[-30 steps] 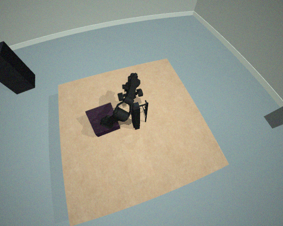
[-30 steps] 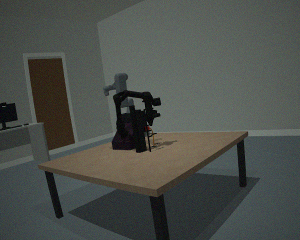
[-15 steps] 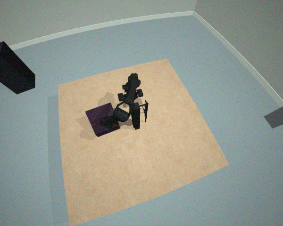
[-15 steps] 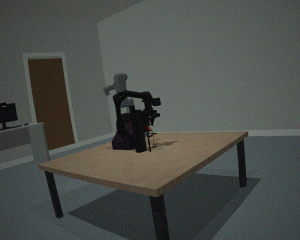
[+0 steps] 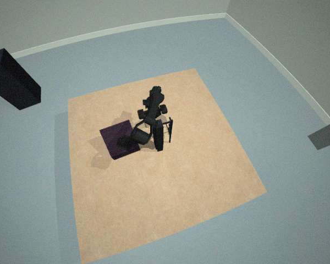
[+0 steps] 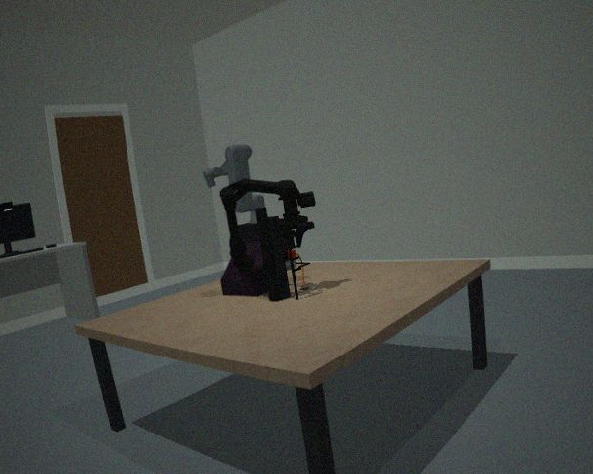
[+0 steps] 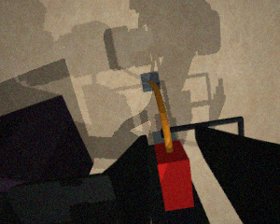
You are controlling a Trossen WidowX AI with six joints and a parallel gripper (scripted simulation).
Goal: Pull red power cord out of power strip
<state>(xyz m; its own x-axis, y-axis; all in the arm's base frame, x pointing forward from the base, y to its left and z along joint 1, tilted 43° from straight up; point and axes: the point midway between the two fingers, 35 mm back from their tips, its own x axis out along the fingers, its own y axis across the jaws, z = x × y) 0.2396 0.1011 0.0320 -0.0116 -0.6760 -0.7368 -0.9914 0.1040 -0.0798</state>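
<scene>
My gripper tip is 60 mm to the left of the red plug and 10 mm above it.
</scene>
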